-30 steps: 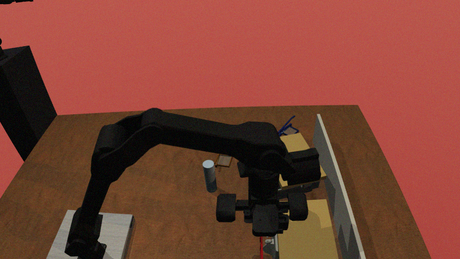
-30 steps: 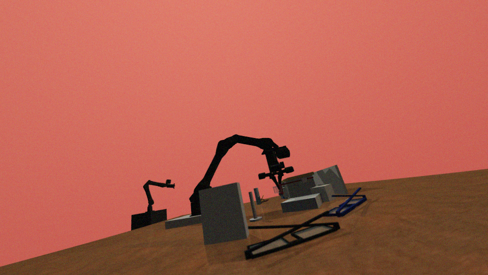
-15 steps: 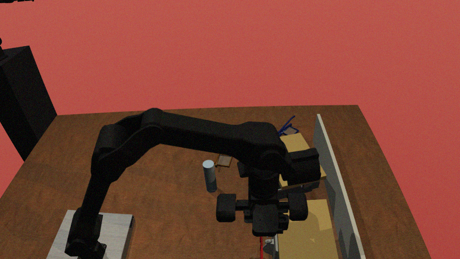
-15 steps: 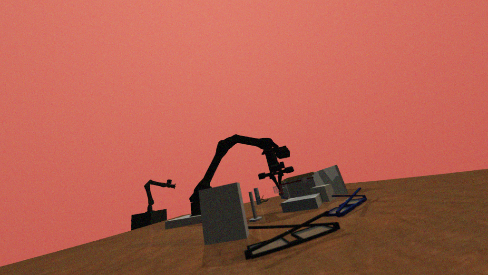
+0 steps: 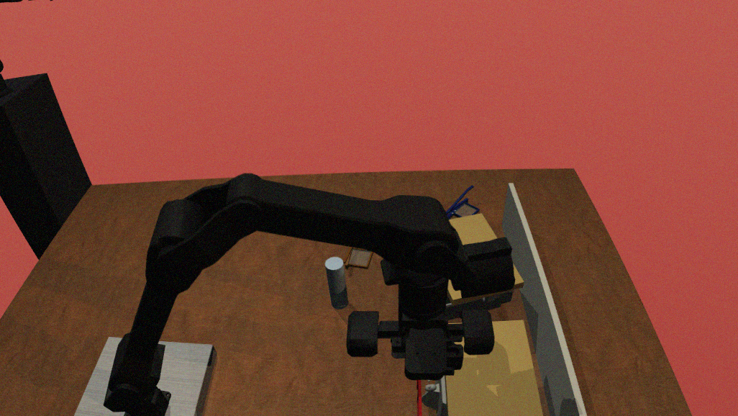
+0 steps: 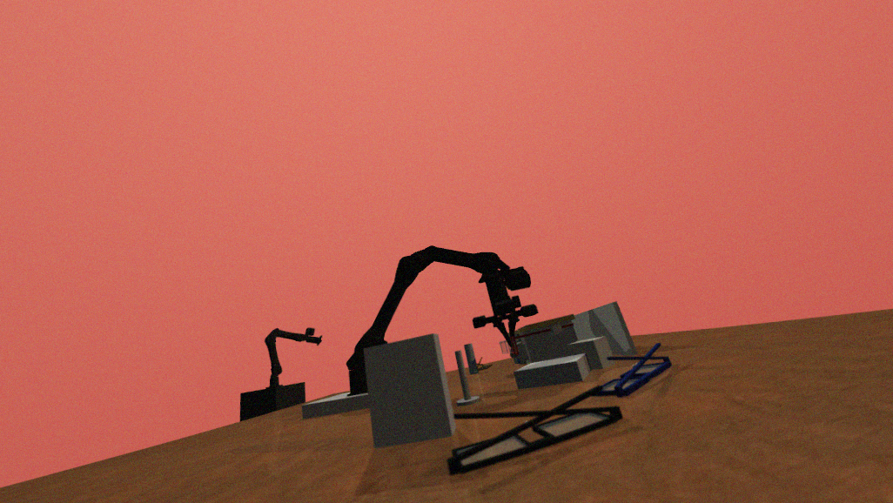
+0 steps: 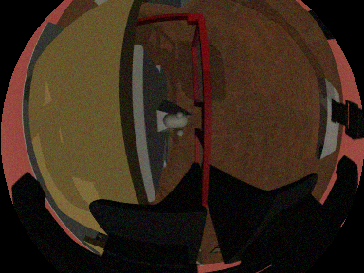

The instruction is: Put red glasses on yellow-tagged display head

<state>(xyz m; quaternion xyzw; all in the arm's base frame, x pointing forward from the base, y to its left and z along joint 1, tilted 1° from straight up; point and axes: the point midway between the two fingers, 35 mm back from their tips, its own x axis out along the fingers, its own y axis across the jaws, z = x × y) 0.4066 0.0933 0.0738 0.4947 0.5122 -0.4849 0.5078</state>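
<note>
My gripper tip is 70 mm short of the display head, 30 mm to the left of it and 10 mm above it. Also, from my gripper tip: white wall 200 mm ahead, 90 mm to the left, 10 mm below; then pale blue cylinder 170 mm to the left, 140 mm behind, 10 mm below.
</note>
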